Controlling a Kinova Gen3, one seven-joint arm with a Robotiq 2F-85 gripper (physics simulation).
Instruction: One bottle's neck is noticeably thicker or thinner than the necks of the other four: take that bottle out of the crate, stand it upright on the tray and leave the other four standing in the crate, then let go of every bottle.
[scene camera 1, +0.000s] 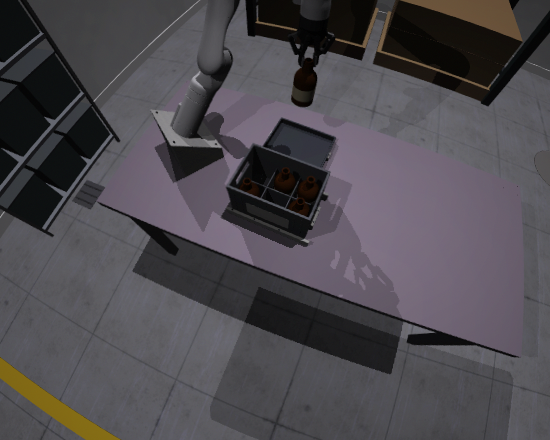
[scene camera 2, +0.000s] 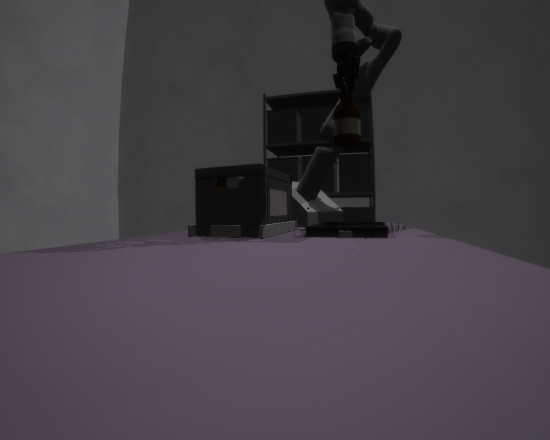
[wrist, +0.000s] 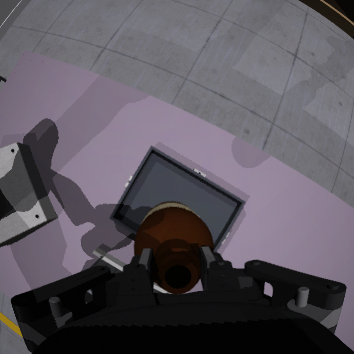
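Pixels of known places: gripper, fingertip midpoint: (scene camera 1: 307, 65) (scene camera 2: 347, 98) (wrist: 175, 260); arm's base, link origin: (scene camera 1: 184, 130) (scene camera 2: 306, 193).
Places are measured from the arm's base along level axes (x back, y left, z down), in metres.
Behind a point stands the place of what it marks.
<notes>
My gripper (scene camera 1: 309, 60) {x -0.337, y 0.273, z -0.245 m} (scene camera 2: 346, 92) {x -0.337, y 0.273, z -0.245 m} (wrist: 175, 260) {x -0.337, y 0.273, z -0.245 m} is shut on the neck of a brown bottle (scene camera 1: 304, 85) {x -0.353, y 0.236, z -0.201 m} (scene camera 2: 347, 120) {x -0.372, y 0.280, z -0.169 m} (wrist: 174, 235) {x -0.326, y 0.285, z -0.230 m} with a pale label. The bottle hangs upright, high above the table; in scene camera 2 it is above the tray. The dark, low-walled tray (scene camera 1: 300, 141) {x -0.338, y 0.295, z 0.130 m} (scene camera 2: 346, 231) {x -0.476, y 0.298, z 0.121 m} (wrist: 187, 187) {x -0.331, y 0.329, z 0.130 m} lies on the table beside the crate. The grey crate (scene camera 1: 244, 199) {x -0.365, y -0.107, z -0.001 m} (scene camera 2: 227, 210) {x -0.559, y 0.024, z 0.070 m} holds four brown bottles (scene camera 1: 249, 186) {x -0.355, y -0.065, z -0.013 m} (scene camera 1: 285, 180) {x -0.430, y 0.029, z 0.007 m} (scene camera 1: 308, 188) {x -0.508, y 0.045, z 0.006 m} (scene camera 1: 300, 206) {x -0.526, y -0.039, z -0.023 m}, standing in divided compartments; their lower parts are hidden.
The arm's base plate (scene camera 1: 182, 142) {x -0.056, y -0.057, z -0.024 m} (wrist: 42, 222) {x -0.116, y 0.039, z 0.083 m} stands on the table left of the crate and tray. A light rail (scene camera 1: 265, 227) {x -0.442, y -0.107, z 0.121 m} runs along the crate's foot. A shelf rack (scene camera 2: 264, 130) stands behind the arm, and large wooden-edged boxes (scene camera 1: 435, 70) stand beyond the table.
</notes>
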